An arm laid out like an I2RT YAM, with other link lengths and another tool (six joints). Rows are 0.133 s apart.
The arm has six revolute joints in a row. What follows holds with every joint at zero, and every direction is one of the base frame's. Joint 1 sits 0.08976 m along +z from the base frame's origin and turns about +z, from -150 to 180 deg. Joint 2 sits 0.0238 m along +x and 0.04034 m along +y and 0.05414 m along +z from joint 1 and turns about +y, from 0 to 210 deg. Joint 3 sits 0.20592 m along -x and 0.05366 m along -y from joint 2 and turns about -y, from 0 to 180 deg. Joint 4 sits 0.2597 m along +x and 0.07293 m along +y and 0.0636 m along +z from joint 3 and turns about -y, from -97 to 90 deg. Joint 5 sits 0.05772 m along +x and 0.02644 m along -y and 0.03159 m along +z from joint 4 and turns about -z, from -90 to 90 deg. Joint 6 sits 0.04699 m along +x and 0.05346 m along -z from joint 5 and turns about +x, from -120 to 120 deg. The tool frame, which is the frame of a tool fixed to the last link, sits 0.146 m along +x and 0.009 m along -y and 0.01 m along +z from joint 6; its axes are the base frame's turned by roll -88.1, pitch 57.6 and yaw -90 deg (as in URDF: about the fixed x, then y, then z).
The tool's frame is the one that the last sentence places.
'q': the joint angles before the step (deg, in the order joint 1, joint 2, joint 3, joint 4, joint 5, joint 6). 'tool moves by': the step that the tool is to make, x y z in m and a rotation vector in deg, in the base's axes. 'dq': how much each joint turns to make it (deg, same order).
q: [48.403, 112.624, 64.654, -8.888, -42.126, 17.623]
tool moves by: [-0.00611, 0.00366, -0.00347, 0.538, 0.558, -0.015]
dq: [0.916, 0.409, -0.861, 2.400, -0.127, 1.625]
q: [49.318, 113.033, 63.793, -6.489, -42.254, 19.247]
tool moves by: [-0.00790, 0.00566, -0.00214, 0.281, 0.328, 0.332]
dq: [1.403, 0.484, -0.213, 1.720, 0.257, 1.519]
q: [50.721, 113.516, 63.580, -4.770, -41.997, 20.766]
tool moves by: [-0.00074, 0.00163, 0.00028, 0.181, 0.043, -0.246]
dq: [0.288, -0.027, -0.137, 0.689, 0.191, 0.699]
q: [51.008, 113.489, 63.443, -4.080, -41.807, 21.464]
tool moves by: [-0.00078, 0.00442, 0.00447, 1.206, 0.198, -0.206]
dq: [0.313, -0.284, -0.204, 1.600, -0.419, 1.293]
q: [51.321, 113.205, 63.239, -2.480, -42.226, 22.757]
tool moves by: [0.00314, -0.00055, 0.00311, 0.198, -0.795, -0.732]
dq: [-0.091, -0.979, -0.606, 0.458, 0.786, 0.269]
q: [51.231, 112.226, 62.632, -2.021, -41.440, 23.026]
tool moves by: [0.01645, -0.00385, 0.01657, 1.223, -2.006, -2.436]
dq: [-1.577, -3.419, -1.063, 0.015, 1.139, 0.229]
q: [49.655, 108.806, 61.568, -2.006, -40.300, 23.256]
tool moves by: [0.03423, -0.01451, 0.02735, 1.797, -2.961, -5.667]
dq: [-3.857, -6.044, -2.167, -0.010, 1.950, 0.861]
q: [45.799, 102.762, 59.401, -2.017, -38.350, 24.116]
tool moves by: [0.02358, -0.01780, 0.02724, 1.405, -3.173, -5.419]
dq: [-2.774, -7.291, -3.270, -0.067, 2.758, 1.169]
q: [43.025, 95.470, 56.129, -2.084, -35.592, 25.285]
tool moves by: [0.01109, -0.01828, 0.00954, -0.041, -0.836, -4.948]
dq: [-1.626, -5.460, -3.722, 0.013, 2.909, 2.065]
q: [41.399, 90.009, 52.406, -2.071, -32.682, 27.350]
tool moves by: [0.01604, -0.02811, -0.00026, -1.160, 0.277, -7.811]
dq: [-2.348, -5.447, -4.601, -0.100, 4.676, 3.375]
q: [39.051, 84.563, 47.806, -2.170, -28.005, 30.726]
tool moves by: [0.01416, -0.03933, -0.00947, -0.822, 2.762, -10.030]
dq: [-3.624, -6.043, -6.211, -0.188, 4.334, 5.365]
